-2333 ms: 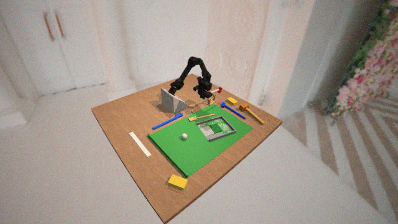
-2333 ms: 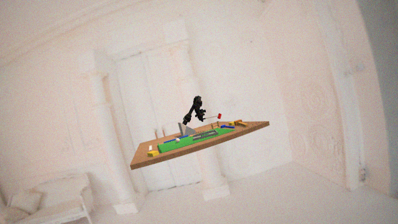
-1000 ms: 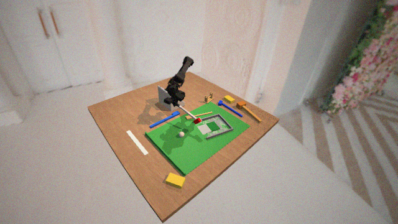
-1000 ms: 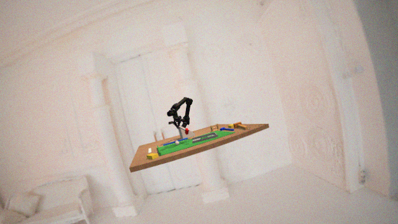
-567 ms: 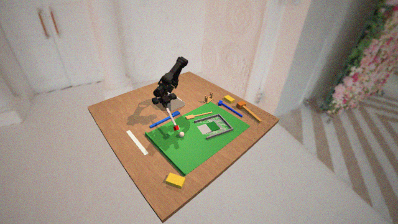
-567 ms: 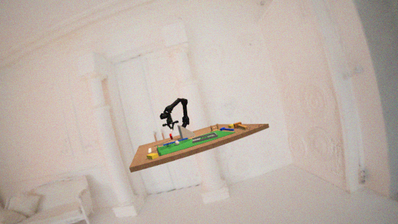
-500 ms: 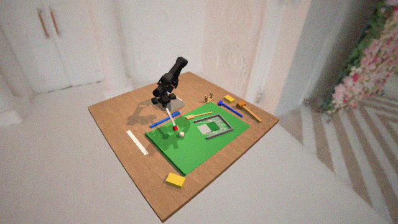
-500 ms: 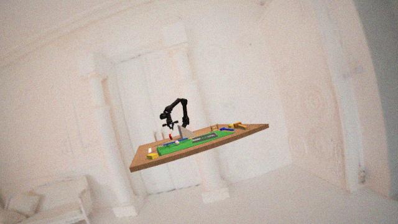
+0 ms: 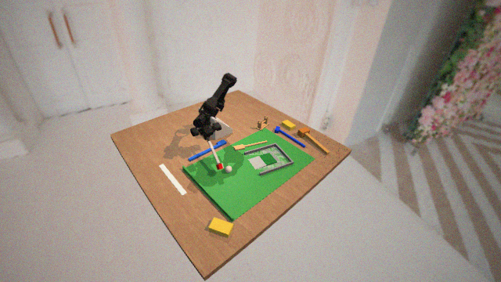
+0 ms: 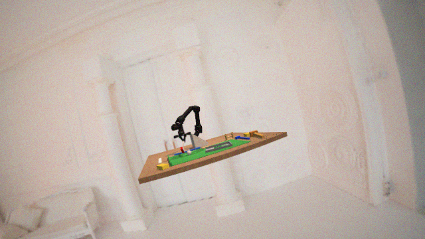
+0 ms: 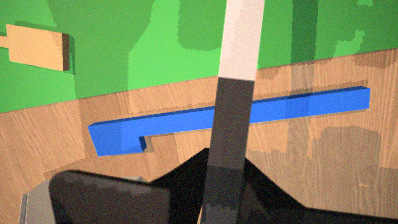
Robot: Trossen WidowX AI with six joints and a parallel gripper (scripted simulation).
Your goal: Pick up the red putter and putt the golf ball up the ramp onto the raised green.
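My gripper tip is now 120 mm short of the red putter, 10 mm to the left of it and 10 mm above it. Round my gripper tip: green mat 250 mm ahead, 190 mm to the left, 100 mm below; white golf ball 230 mm ahead, 30 mm to the left, 80 mm below; white strip 110 mm ahead, 290 mm to the right, 100 mm below.
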